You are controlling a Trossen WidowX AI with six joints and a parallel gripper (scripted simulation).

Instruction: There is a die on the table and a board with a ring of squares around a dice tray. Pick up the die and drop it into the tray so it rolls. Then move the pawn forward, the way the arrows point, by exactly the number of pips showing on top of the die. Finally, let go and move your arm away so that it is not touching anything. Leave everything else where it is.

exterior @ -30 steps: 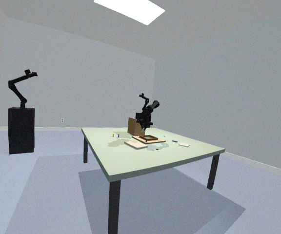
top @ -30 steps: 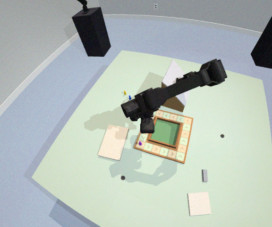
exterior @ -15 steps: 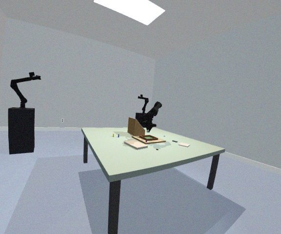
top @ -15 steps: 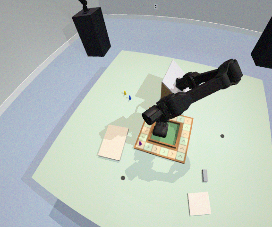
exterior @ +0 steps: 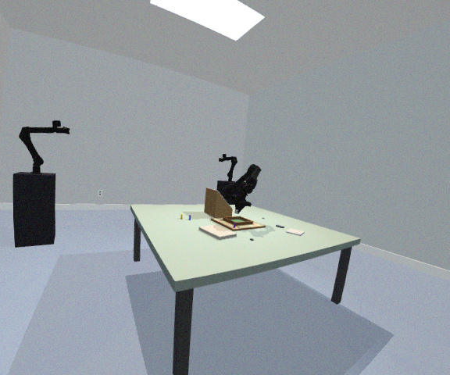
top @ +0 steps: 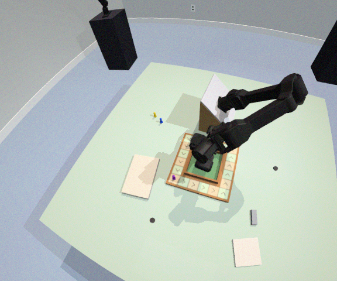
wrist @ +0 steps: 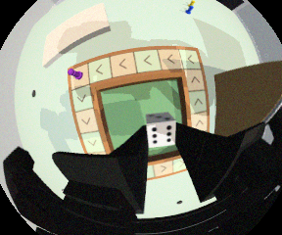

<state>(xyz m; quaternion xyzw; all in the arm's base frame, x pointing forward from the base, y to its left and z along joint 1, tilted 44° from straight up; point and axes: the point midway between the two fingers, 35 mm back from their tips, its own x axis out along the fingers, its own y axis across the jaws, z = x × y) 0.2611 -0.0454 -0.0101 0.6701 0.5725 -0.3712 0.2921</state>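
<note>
Now: gripper tip 120 mm to the left of the purple pawn, 110 mm short of it and 50 mm above it. From my gripper tip the other things lie so: blue pawn (270 mm to the right, 200 mm behind, 70 mm below); then grey block (250 mm to the left, 210 mm ahead, 80 mm below); then white die (right at my gripper tip).
</note>
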